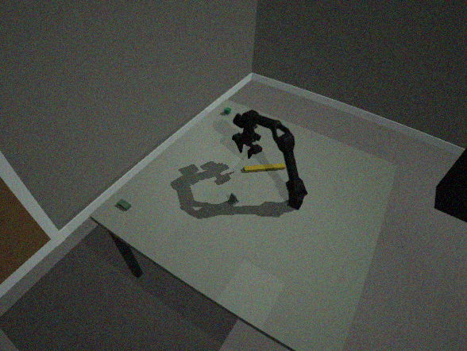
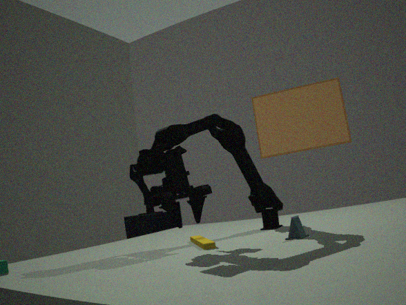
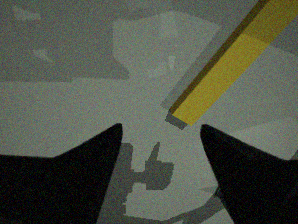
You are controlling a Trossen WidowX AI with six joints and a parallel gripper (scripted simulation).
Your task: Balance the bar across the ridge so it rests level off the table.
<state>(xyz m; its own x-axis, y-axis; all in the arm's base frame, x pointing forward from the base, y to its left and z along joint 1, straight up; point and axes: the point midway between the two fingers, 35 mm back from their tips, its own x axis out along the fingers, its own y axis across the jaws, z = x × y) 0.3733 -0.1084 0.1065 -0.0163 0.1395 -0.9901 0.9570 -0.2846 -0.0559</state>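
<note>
Now: the yellow bar 12 cm behind my gripper tip, 6 cm below it and 4 cm to the right of it. From my gripper tip the other things lie so: grey-green block 60 cm to the left, 37 cm ahead, 6 cm below; then green cube 40 cm to the right, 37 cm ahead, 6 cm below.
</note>
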